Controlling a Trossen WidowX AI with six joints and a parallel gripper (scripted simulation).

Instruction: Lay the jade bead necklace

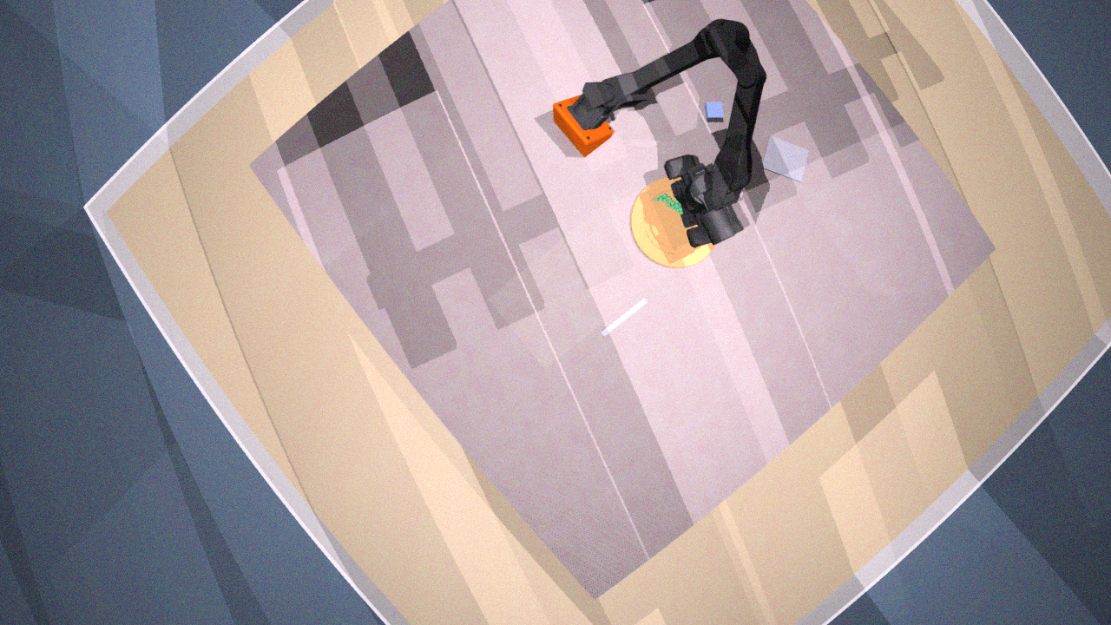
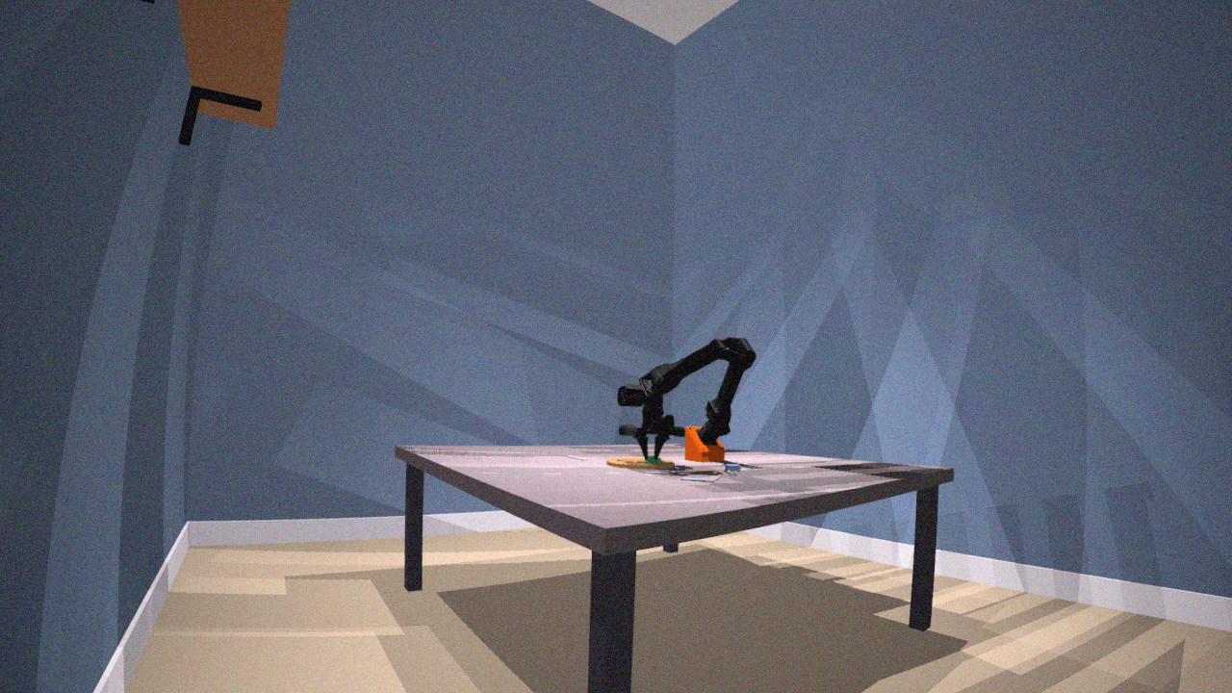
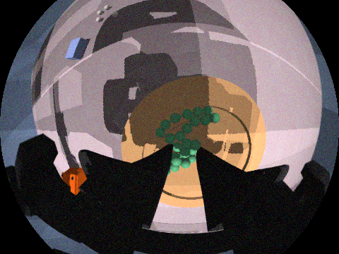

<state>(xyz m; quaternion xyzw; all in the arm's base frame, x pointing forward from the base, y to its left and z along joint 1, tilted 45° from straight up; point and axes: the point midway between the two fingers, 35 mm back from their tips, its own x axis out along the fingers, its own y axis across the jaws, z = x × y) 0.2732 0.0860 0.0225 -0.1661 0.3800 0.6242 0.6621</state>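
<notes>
My gripper tip is now 30 mm to the left of the round tan bead board, 20 mm short of it and 10 mm above it. The rest, counted from my gripper tip: white strip 240 mm to the right, 120 mm ahead, 10 mm below; pale square sheet 270 mm to the left, 40 mm ahead, 10 mm below; blue cube 190 mm to the left, 140 mm behind, 10 mm below.
</notes>
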